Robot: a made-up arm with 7 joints.
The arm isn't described. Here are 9 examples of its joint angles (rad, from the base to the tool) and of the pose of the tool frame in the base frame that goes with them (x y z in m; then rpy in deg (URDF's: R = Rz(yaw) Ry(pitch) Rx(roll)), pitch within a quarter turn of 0, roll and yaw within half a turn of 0).
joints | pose
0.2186 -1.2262 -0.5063 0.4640 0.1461 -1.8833 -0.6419 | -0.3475 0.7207 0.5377 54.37 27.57 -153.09
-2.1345 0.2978 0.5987 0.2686 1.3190 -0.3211 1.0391 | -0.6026 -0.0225 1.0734 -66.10 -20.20 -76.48
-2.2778 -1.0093 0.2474 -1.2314 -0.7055 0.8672 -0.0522 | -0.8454 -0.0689 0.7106 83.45 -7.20 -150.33
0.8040 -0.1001 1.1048 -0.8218 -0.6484 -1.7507 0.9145 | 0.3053 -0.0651 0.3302 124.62 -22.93 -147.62
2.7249 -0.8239 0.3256 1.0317 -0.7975 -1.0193 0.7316 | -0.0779 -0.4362 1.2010 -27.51 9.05 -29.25
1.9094 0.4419 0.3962 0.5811 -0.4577 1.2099 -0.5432 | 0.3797 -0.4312 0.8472 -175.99 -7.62 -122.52
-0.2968 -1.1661 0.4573 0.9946 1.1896 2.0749 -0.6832 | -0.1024 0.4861 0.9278 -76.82 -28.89 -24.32
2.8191 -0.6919 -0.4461 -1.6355 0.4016 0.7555 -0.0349 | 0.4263 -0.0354 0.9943 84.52 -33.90 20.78
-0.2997 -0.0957 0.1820 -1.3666 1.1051 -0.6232 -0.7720 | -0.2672 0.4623 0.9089 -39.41 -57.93 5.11
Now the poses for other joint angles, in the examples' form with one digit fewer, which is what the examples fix.
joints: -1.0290 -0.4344 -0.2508 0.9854 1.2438 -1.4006 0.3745
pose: -0.554 0.505 1.077 -50.1 1.1 167.7
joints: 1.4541 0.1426 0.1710 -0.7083 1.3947 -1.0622 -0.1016
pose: 0.133 0.365 0.773 10.6 26.8 -178.2
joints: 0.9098 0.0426 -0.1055 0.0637 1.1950 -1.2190 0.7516
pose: 0.197 0.620 0.922 -64.1 37.1 103.3
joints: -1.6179 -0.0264 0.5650 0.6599 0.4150 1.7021 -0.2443
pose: -0.672 0.591 0.753 -153.1 12.2 54.9
